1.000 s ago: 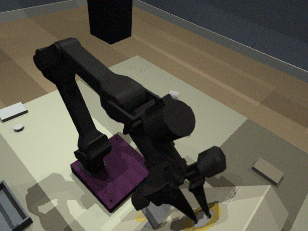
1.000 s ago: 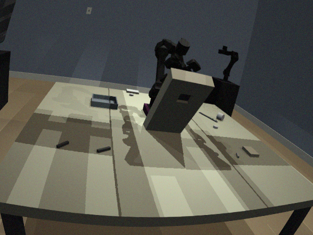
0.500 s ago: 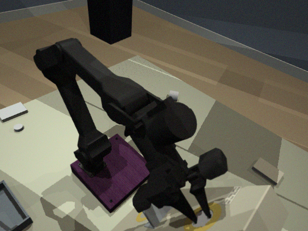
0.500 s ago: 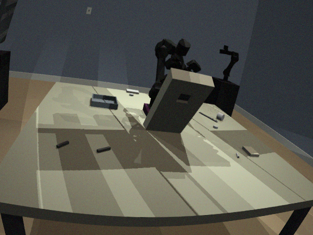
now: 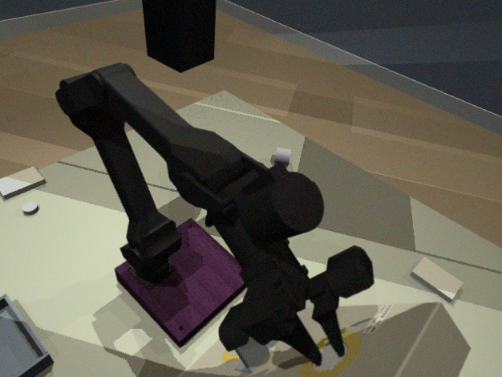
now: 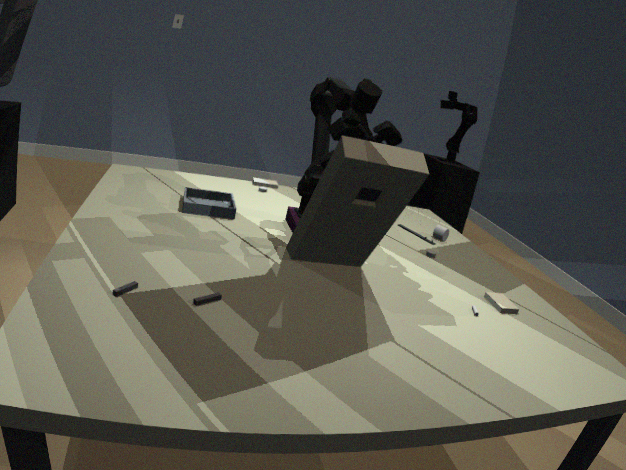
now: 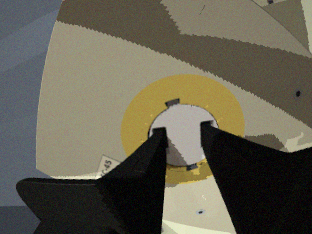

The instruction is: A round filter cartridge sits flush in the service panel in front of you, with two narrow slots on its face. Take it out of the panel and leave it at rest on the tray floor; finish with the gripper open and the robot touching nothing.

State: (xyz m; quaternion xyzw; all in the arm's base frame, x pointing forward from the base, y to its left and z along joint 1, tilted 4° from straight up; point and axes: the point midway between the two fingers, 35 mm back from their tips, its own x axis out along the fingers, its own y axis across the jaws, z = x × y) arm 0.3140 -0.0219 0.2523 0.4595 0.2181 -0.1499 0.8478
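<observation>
My gripper tip is now 1 cm short of the round grey filter cartridge and 1 cm above it. The rest, counted from my gripper tip: grey tray 44 cm behind, 25 cm to the right, 24 cm below; then grey wedge-like flap 9 cm behind, 1 cm to the left, 10 cm below; then sloping service panel 4 cm behind, 8 cm below.
</observation>
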